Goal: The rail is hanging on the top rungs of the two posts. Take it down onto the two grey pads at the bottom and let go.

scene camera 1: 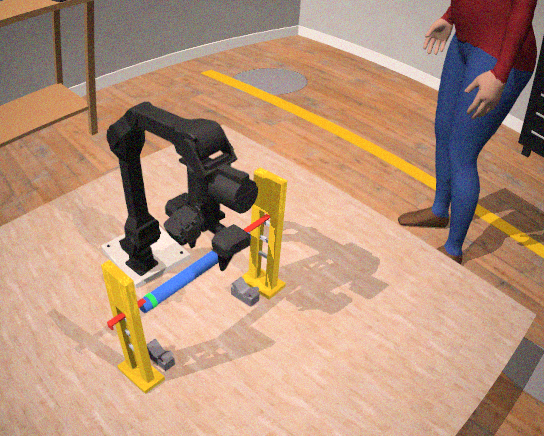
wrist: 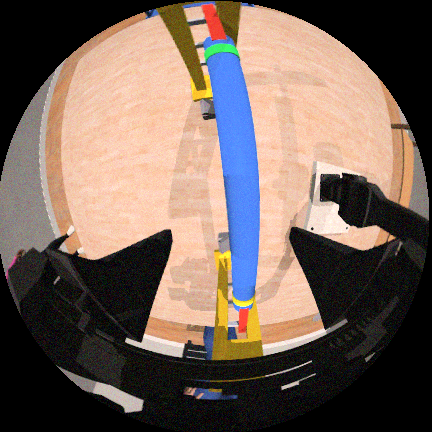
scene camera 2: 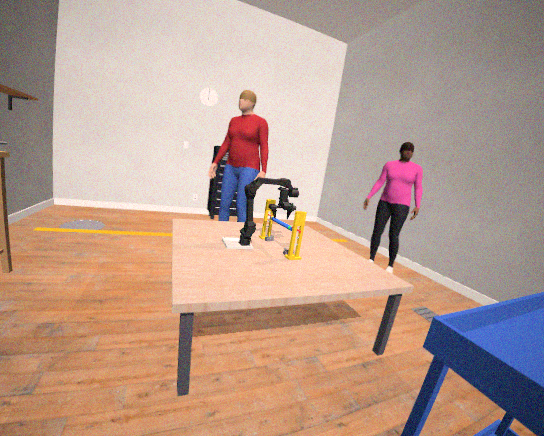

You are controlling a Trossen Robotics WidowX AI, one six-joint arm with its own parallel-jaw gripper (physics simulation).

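Frame: origin at the arm's base, x left, y back, z up, level; centimetres.
Where they show: gripper, fingertip midpoint: (scene camera 1: 207, 258) (wrist: 233, 234) (scene camera 2: 281, 219); arm's base at its link origin: (scene camera 1: 141, 263) (wrist: 329, 187) (scene camera 2: 244, 243).
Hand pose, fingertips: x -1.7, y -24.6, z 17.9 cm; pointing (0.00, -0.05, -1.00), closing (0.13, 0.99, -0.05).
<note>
Things, the pixels of their top centre, and the offset from my fingertips. Level surfaces: height alone.
- blue rail at its top centre: (wrist: 244, 197) (scene camera 1: 195, 264) (scene camera 2: 281, 221) dy +1.0, dx -2.3, dz -0.7 cm
- farther at its top centre: (wrist: 236, 390) (scene camera 1: 270, 175) (scene camera 2: 271, 199) dy -0.4, dx +18.1, dz +10.3 cm
- table at its surface level: dz -19.7 cm
The blue rail (scene camera 1: 180, 280) (scene camera 2: 281, 223) (wrist: 240, 165) hangs between two yellow posts, the nearer (scene camera 1: 141, 345) (scene camera 2: 300, 220) (wrist: 182, 45) and the farther (scene camera 1: 276, 245) (scene camera 2: 270, 202) (wrist: 250, 347). Its red ends lie at the top rungs. The green band is toward the nearer post, the yellow band toward the farther. My gripper (scene camera 1: 208, 256) (scene camera 2: 281, 215) (wrist: 233, 234) is open, pointing down above the rail toward its farther half. In the wrist view the rail passes between the spread fingers, slightly right of midway. Grey pads (scene camera 1: 161, 354) (scene camera 1: 245, 291) (wrist: 207, 108) (wrist: 223, 241) sit at the post feet.
The arm's white base plate (scene camera 1: 172, 252) (scene camera 2: 231, 243) (wrist: 325, 220) is on the table (scene camera 1: 400, 360) (scene camera 2: 225, 280), on one side of the rail. A person in red (scene camera 1: 460, 125) (scene camera 2: 247, 140) stands beyond the table. A blue cart (scene camera 2: 480, 360) is at the lower right of the second scene view.
</note>
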